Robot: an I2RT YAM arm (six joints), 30 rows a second.
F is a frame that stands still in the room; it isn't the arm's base.
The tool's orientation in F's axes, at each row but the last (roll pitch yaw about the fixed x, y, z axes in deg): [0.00 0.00 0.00]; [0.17 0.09 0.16]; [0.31 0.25 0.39]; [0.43 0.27 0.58]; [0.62 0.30 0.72]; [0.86 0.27 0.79]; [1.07 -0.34 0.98]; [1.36 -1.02 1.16]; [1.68 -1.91 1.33]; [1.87 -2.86 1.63]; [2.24 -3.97 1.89]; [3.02 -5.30 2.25]
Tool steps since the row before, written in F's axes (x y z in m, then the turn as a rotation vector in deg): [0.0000 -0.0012 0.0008 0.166 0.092 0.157]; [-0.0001 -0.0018 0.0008 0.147 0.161 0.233]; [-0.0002 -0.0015 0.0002 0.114 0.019 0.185]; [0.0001 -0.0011 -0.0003 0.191 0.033 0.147]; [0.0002 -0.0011 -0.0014 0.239 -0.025 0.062]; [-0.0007 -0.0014 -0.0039 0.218 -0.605 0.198]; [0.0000 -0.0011 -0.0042 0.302 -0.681 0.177]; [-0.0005 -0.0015 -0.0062 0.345 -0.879 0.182]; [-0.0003 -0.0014 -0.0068 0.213 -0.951 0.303]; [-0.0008 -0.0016 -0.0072 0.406 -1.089 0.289]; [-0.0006 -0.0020 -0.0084 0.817 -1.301 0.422]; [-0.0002 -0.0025 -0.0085 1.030 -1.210 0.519]
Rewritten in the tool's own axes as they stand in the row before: [0.0000 -0.0012 0.0008 0.166 0.092 0.157]; [-0.0001 -0.0018 0.0008 0.147 0.161 0.233]; [-0.0002 -0.0015 0.0002 0.113 0.019 0.185]; [0.0001 -0.0011 -0.0003 0.191 0.032 0.148]; [0.0002 -0.0011 -0.0014 0.238 -0.027 0.064]; [-0.0007 -0.0014 -0.0039 0.209 -0.605 0.208]; [0.0000 -0.0012 -0.0042 0.291 -0.683 0.188]; [-0.0006 -0.0016 -0.0062 0.330 -0.881 0.197]; [-0.0006 -0.0016 -0.0067 0.201 -0.947 0.324]; [-0.0012 -0.0018 -0.0071 0.389 -1.091 0.306]; [-0.0012 -0.0023 -0.0083 0.801 -1.312 0.419]; [-0.0011 -0.0029 -0.0083 1.025 -1.225 0.491]
